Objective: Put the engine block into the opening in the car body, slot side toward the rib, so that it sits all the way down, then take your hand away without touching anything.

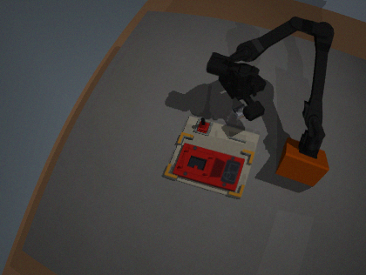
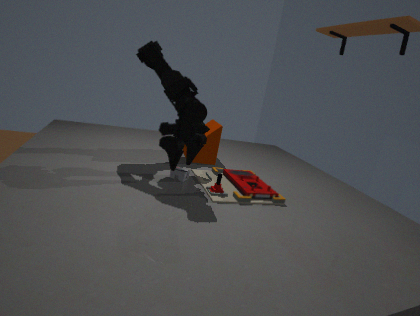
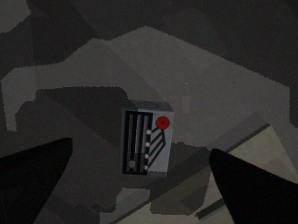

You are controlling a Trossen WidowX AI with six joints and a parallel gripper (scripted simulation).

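Now: gripper tip 2 cm above the grey engine block. The rest, counted from my gripper tip: stand (9 cm ahead, 10 cm to the left).
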